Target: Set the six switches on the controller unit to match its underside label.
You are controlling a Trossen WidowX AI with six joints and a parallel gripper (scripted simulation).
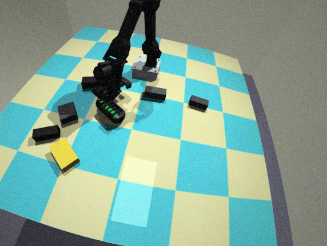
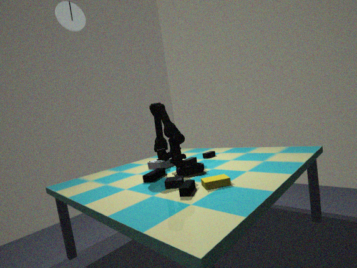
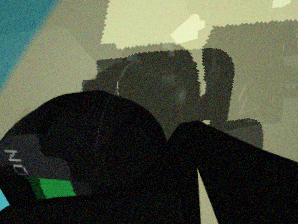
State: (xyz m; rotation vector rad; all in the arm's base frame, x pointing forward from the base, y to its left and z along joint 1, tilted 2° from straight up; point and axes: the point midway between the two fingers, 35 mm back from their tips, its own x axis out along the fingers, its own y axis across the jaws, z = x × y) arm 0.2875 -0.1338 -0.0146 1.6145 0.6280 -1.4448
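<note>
Right now my gripper tip is 10 cm past the long dark block, 11 cm to the left of it and 2 cm below it. The rest, counted from my gripper tip: yellow block (30 cm ahead, 9 cm to the right, 1 cm above).
</note>
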